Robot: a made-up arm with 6 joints.
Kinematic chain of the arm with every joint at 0, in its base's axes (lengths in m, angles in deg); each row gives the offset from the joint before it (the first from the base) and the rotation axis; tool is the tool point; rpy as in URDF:
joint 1: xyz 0 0 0.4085 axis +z
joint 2: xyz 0 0 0 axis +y
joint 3: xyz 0.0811 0 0.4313 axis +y
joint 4: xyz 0.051 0 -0.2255 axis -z
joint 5: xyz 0 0 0 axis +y
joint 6: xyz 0.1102 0 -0.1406 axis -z
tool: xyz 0 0 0 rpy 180 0 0
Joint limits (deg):
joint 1: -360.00..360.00
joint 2: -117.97..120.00
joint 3: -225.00..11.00
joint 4: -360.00..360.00
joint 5: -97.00..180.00
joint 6: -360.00..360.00
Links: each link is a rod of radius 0.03 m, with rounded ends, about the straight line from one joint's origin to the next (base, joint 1, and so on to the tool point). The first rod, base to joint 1, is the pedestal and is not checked.
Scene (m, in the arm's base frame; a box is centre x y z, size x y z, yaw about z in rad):
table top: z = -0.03
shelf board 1: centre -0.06 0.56 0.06 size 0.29 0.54 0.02 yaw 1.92
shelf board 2: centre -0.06 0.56 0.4 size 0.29 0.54 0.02 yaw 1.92
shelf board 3: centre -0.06 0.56 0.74 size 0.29 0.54 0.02 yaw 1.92
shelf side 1: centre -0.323 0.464 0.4 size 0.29 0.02 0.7 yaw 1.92
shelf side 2: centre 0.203 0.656 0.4 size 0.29 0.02 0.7 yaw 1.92
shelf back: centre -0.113 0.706 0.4 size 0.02 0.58 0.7 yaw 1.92
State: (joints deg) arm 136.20 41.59 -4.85 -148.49 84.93 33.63
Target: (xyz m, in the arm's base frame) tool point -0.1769 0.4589 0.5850
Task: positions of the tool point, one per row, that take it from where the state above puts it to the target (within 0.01 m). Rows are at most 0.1 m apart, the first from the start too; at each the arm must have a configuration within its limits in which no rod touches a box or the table.
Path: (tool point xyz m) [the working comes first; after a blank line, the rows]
Joints at the target: 120.50 15.79 -38.05 -149.23 99.84 33.63
Straight joint move there: touches shelf board 2.

1: -0.1539 0.2587 0.3690
2: -0.1481 0.2702 0.4416
3: -0.1299 0.2677 0.5151
4: -0.1008 0.2500 0.5850
5: -0.1339 0.3190 0.5954
6: -0.1595 0.3894 0.5953
7: -0.1769 0.4589 0.5851

